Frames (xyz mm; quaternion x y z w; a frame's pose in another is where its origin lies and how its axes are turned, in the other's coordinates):
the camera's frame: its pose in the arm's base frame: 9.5 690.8 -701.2 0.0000 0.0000 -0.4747 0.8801
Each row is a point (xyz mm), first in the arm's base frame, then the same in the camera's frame.
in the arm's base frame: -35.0 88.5 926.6
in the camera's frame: 478.9 -368.0 1627.8
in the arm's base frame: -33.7 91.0 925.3
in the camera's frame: 477.5 -365.6 1626.5
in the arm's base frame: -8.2 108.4 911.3
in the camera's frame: 477.0 -334.7 1612.5
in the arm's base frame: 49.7 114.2 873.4
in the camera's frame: 503.9 -283.1 1574.6
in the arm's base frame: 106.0 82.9 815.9
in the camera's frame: 561.0 -253.3 1517.1
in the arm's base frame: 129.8 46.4 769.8
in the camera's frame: 604.6 -253.4 1471.0
